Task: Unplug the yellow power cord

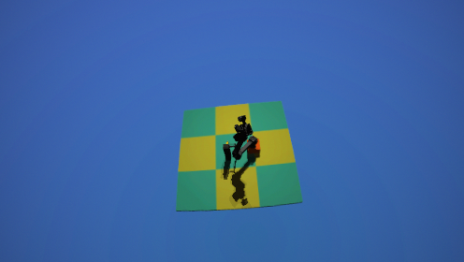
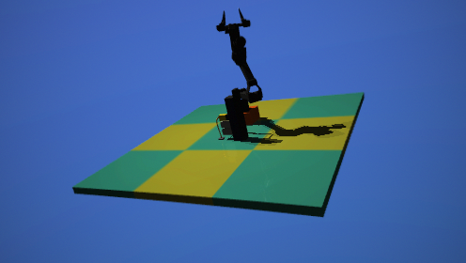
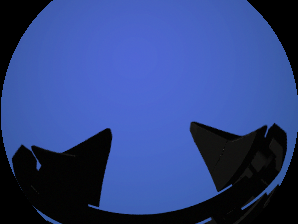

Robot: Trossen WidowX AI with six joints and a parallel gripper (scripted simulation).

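My gripper tip is 54 cm above the yellow plug, 21 cm short of it and 6 cm to the left of it.
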